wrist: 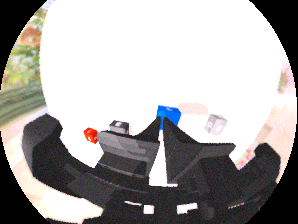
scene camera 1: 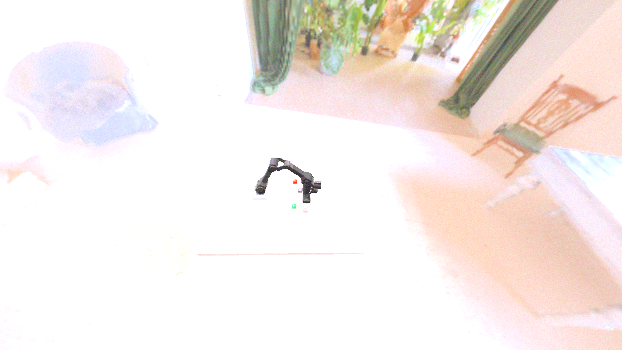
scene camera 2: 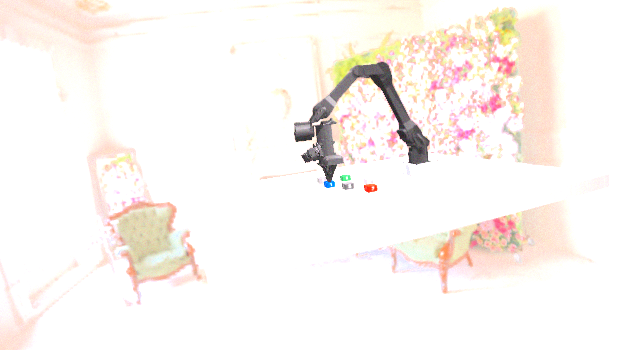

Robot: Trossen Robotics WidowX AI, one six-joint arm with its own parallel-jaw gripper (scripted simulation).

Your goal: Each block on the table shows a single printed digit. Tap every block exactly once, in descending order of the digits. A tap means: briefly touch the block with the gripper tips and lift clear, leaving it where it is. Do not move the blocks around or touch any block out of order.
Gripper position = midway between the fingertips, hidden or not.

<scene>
In view: my gripper (scene camera 2: 329,182).
My gripper is seen too in the wrist view (wrist: 161,119).
</scene>
